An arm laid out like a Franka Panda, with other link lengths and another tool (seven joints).
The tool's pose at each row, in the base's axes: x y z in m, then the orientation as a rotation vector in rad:
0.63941, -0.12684, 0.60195, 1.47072, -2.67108, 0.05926
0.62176, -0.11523, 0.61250, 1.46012, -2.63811, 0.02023
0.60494, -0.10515, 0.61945, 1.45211, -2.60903, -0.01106
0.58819, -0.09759, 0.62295, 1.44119, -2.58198, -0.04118
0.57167, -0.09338, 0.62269, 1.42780, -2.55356, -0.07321
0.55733, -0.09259, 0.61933, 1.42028, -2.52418, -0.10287
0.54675, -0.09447, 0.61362, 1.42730, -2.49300, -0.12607
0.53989, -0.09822, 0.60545, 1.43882, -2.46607, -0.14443
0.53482, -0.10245, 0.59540, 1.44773, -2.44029, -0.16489
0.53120, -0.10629, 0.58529, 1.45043, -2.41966, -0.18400
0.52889, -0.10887, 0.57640, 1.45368, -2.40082, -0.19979
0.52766, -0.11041, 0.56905, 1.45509, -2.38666, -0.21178
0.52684, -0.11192, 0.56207, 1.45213, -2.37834, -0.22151
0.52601, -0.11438, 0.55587, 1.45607, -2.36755, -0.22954
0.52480, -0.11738, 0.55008, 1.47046, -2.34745, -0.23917
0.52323, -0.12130, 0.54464, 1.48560, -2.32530, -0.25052
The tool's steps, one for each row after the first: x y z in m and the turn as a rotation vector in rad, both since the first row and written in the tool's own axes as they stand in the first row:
0.00066, 0.02123, -0.01032, -0.03863, 0.01799, -0.00621
0.00181, 0.04090, -0.01699, -0.07071, 0.03373, -0.01245
0.00471, 0.05913, -0.02003, -0.10221, 0.04909, -0.01636
0.00992, 0.07534, -0.01908, -0.13621, 0.06544, -0.01942
0.01655, 0.08784, -0.01492, -0.16780, 0.08041, -0.02623
0.02319, 0.09571, -0.00844, -0.19247, 0.09253, -0.04217
0.02918, 0.09942, 0.00041, -0.21125, 0.10095, -0.05928
0.03444, 0.10133, 0.01105, -0.23148, 0.10854, -0.07464
0.03860, 0.10223, 0.02164, -0.25055, 0.11525, -0.08449
0.04111, 0.10271, 0.03083, -0.26677, 0.12151, -0.09398
0.04234, 0.10285, 0.03834, -0.27935, 0.12651, -0.10055
0.04335, 0.10266, 0.04545, -0.28944, 0.12999, -0.10225
0.04525, 0.10199, 0.05186, -0.29753, 0.13288, -0.10896
0.04784, 0.10134, 0.05793, -0.30733, 0.13718, -0.12558
0.05144, 0.10052, 0.06375, -0.31869, 0.14170, -0.14358

